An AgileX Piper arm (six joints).
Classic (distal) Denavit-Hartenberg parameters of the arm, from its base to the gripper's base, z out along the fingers. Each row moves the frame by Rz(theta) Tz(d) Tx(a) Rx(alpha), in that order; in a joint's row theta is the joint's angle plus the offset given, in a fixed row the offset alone. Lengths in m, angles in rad.
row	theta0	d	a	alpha
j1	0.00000	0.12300	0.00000	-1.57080
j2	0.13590	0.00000	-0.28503	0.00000
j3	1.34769	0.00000	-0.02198	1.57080
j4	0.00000	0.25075	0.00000	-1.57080
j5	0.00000	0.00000	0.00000	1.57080
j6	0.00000	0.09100	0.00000	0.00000
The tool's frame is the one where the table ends.
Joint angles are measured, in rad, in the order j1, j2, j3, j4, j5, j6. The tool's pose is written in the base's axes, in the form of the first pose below.
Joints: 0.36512 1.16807 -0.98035 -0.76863 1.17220 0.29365
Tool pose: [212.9 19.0 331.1 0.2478 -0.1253 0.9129 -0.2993]
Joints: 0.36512 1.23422 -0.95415 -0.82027 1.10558 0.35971
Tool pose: [229.5 24.0 313.6 0.2502 -0.1313 0.9082 -0.3087]
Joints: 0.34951 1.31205 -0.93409 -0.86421 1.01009 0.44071
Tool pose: [249.0 28.4 293.2 0.2596 -0.1318 0.9068 -0.3050]
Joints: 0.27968 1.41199 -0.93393 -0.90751 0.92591 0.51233
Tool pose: [272.6 18.7 270.5 0.2520 -0.1120 0.9107 -0.3075]
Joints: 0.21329 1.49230 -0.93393 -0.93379 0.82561 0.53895
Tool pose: [291.6 8.1 249.9 0.2491 -0.1104 0.9146 -0.2988]
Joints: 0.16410 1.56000 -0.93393 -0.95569 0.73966 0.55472
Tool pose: [305.7 -0.2 231.1 0.2463 -0.1149 0.9183 -0.2879]
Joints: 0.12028 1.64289 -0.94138 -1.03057 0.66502 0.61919
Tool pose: [321.8 -9.6 210.4 0.2469 -0.1165 0.9181 -0.2874]
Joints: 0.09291 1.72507 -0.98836 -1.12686 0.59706 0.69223
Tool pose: [344.0 -14.4 199.0 0.2667 -0.1239 0.9115 -0.2875]
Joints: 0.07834 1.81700 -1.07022 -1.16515 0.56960 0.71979
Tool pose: [369.0 -16.3 188.9 0.2750 -0.1260 0.9090 -0.2868]
